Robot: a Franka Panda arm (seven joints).
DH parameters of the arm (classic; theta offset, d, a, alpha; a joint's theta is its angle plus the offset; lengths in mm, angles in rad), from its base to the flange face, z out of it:
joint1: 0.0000 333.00 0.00 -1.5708
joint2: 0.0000 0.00 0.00 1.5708
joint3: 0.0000 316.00 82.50 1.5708
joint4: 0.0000 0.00 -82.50 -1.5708
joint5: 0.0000 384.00 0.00 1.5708
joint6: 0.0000 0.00 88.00 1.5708
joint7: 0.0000 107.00 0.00 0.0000
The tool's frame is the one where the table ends.
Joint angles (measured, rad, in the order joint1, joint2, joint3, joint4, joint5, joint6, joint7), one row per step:
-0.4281, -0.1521, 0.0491, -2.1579, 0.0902, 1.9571, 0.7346
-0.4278, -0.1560, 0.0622, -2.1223, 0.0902, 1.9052, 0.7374
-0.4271, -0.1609, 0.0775, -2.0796, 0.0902, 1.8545, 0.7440
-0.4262, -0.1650, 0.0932, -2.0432, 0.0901, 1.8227, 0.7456
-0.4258, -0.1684, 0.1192, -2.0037, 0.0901, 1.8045, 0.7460
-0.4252, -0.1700, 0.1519, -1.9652, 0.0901, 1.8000, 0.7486
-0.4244, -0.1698, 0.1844, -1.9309, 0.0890, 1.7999, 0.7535
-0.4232, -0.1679, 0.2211, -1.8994, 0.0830, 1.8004, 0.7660
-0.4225, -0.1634, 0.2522, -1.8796, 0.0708, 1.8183, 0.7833
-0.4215, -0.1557, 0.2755, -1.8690, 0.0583, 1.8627, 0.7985
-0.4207, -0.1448, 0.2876, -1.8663, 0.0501, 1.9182, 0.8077
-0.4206, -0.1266, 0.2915, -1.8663, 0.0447, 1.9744, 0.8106
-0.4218, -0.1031, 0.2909, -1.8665, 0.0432, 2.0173, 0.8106
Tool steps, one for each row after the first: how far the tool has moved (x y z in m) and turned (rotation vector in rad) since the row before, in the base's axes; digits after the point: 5 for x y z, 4 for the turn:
0.00314, 0.00691, 0.01425, 0.0041, 0.0119, 0.0146
0.00404, 0.00813, 0.01827, -0.0001, 0.0039, 0.0134
0.00439, 0.00823, 0.01650, -0.0049, -0.0072, 0.0176
0.00713, 0.01288, 0.01867, -0.0116, -0.0217, 0.0276
0.00872, 0.01646, 0.01841, -0.0153, -0.0316, 0.0314
0.00794, 0.01689, 0.01590, -0.0145, -0.0301, 0.0291
0.00751, 0.01942, 0.01364, -0.0169, -0.0251, 0.0270
0.00722, 0.01546, 0.00840, -0.0205, -0.0281, 0.0161
0.00859, 0.01085, 0.00521, -0.0198, -0.0436, 0.0102
0.00859, 0.00464, 0.00131, -0.0124, -0.0458, 0.0044
0.00928, -0.00073, -0.00338, -0.0056, -0.0381, 0.0016
0.00874, -0.00404, -0.00767, 0.0023, -0.0207, -0.0020

